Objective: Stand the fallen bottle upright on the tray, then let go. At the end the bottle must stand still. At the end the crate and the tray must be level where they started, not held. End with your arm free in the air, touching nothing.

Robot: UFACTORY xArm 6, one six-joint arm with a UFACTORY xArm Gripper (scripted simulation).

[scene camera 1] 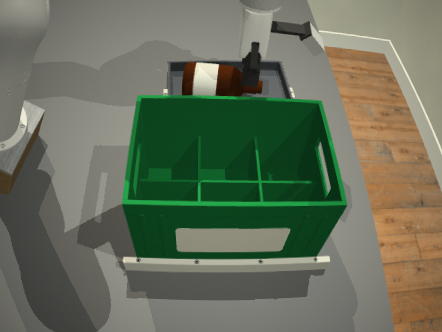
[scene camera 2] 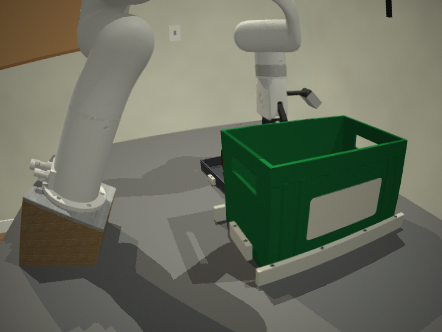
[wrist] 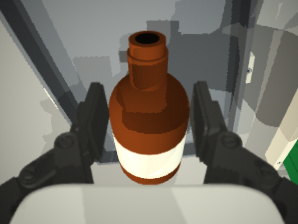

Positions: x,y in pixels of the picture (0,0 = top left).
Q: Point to a white base rail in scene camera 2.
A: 266,274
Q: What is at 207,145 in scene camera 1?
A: A green crate.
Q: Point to a white base rail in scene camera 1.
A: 301,263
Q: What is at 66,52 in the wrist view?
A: A dark grey tray.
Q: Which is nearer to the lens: the brown bottle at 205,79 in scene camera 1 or the dark grey tray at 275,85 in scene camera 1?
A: The brown bottle.
